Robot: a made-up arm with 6 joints. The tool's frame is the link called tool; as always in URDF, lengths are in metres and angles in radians. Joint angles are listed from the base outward.
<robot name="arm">
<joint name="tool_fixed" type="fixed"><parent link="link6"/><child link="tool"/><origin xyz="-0.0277 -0.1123 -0.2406" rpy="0 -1.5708 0"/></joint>
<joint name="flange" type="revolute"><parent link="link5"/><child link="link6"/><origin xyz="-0.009 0.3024 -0.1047" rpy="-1.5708 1.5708 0"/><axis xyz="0 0 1"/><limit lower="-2.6" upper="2.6"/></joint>
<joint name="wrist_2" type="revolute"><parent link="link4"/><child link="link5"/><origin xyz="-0.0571 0.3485 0.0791" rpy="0 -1.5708 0"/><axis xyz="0 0 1"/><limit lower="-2.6" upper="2.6"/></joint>
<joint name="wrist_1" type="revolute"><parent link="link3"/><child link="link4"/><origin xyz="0.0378 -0.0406 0.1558" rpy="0 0 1.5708"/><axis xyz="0 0 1"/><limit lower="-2.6" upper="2.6"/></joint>
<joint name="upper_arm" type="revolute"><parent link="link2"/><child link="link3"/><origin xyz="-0.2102 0.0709 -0.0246" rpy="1.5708 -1.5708 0"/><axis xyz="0 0 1"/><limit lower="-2.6" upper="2.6"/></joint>
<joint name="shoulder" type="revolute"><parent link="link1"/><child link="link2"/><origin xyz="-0.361 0.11 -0.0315" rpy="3.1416 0 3.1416"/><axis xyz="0 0 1"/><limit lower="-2.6" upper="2.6"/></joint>
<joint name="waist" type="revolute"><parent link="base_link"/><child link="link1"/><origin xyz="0 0 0.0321" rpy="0 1.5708 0"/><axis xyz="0 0 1"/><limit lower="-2.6" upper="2.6"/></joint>
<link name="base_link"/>
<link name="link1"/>
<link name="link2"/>
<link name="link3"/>
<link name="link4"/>
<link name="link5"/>
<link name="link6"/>
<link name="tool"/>
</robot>
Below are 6 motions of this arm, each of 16 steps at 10 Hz.
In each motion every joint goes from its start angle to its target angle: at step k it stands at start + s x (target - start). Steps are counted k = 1, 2, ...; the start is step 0. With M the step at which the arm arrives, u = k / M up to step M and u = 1 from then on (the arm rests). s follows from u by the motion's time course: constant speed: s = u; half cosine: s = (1 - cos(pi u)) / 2; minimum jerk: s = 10 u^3 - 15 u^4 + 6 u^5.
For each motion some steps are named. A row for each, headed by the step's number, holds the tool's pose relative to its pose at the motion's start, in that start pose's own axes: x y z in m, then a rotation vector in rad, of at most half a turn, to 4 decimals.
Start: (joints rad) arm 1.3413 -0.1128 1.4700 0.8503 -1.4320 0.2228
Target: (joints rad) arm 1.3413 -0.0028 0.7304 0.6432 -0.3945 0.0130
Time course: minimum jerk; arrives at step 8
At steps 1, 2, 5, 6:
1: 0.0018 0.0004 -0.0040 -0.0182 0.0073 0.0168
2: 0.0113 0.0024 -0.0264 -0.1165 0.0498 0.1080
5: 0.0383 -0.0220 -0.2118 -0.7393 0.4925 0.7390
6: 0.0320 -0.0474 -0.2648 -0.8770 0.6584 0.9032

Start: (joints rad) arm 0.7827 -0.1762 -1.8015 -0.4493 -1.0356 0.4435
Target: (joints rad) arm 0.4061 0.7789 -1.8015 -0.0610 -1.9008 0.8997
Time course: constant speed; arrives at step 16
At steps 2, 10, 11, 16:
2: 0.0096 -0.0523 0.0050 0.1468 -0.0489 -0.2447
10: -0.0337 -0.2460 -0.0122 0.5952 -0.3683 -1.2568
11: -0.0465 -0.2666 -0.0173 0.6306 -0.4229 -1.3859
16: -0.1296 -0.3554 -0.0475 0.7083 -0.7460 -2.0325

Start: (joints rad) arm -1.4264 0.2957 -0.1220 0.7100 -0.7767 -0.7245
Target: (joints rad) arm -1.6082 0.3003 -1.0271 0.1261 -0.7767 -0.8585
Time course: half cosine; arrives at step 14
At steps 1, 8, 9, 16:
1: 0.0006 0.0056 -0.0031 -0.0162 0.0081 0.0089
8: -0.0506 0.1760 -0.2225 -0.8003 0.3997 0.4059
9: -0.0731 0.1812 -0.2676 -0.9394 0.4723 0.4710
16: -0.1462 0.1551 -0.3782 -1.3087 0.6768 0.6391

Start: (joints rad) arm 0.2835 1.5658 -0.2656 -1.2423 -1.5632 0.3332
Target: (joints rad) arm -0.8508 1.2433 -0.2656 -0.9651 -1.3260 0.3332
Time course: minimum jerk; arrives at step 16
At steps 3, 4, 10, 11, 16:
3: 0.0103 -0.0244 0.0139 0.0135 -0.0119 -0.0254
4: 0.0201 -0.0522 0.0296 0.0285 -0.0260 -0.0537
10: 0.0105 -0.3664 0.2108 0.1839 -0.2408 -0.3508
11: -0.0096 -0.4097 0.2370 0.2035 -0.2821 -0.3925
16: -0.0592 -0.4847 0.2839 0.2359 -0.3654 -0.4687

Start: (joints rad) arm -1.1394 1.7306 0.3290 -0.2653 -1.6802 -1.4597
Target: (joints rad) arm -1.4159 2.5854 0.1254 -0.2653 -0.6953 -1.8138
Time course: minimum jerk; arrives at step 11
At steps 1, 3, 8, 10, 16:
1: 0.0004 -0.0018 0.0012 -0.0029 -0.0077 -0.0067
3: 0.0056 -0.0351 0.0233 -0.0650 -0.1466 -0.1345
8: -0.0275 -0.2126 0.1179 -0.7477 -0.7309 -0.9567
10: -0.0366 -0.2376 0.1250 -0.9030 -0.7759 -1.0866
16: -0.0370 -0.2389 0.1253 -0.9116 -0.7778 -1.0933

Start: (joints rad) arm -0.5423 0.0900 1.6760 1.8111 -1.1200 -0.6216
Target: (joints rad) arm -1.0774 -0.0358 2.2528 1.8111 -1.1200 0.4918
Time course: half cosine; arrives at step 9
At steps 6, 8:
6: -0.0352 -0.0616 -0.0245 1.3332 0.0865 -0.1617
8: -0.0394 -0.0673 -0.0206 1.7128 0.0803 -0.2568

